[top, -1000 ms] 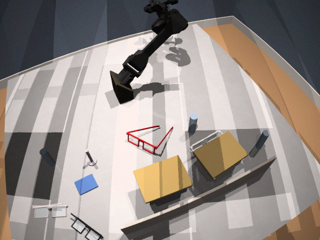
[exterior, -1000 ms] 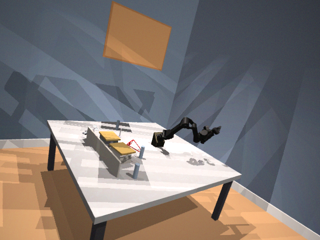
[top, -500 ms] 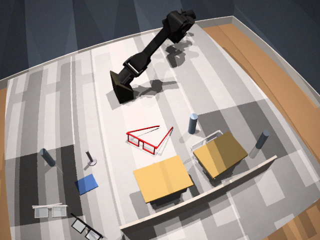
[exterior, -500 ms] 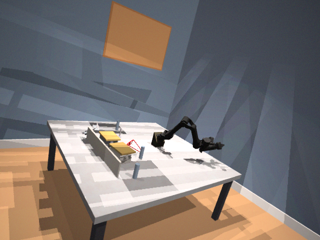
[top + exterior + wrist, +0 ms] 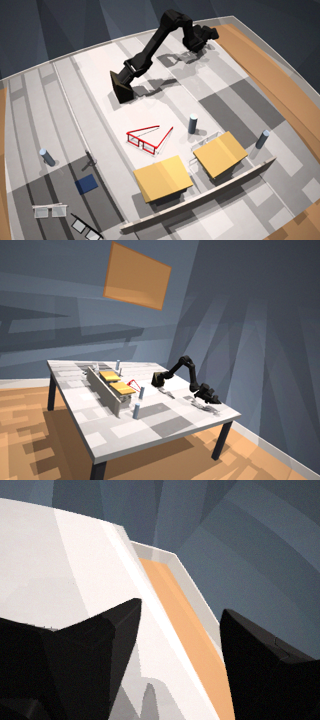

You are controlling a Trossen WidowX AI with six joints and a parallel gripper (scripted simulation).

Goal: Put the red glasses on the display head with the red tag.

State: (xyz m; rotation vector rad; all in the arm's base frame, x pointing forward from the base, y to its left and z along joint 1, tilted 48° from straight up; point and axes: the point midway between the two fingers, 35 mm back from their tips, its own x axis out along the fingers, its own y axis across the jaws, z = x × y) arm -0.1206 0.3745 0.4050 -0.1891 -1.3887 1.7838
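Now: gripper tip 84 cm to the left of the post, 41 cm short of it and 6 cm above it. From my gripper tip the other things lie so: long grey board (76 cm ahead, 56 cm to the right, 3 cm below); then blue square (91 cm to the right, 49 cm ahead, 8 cm below).
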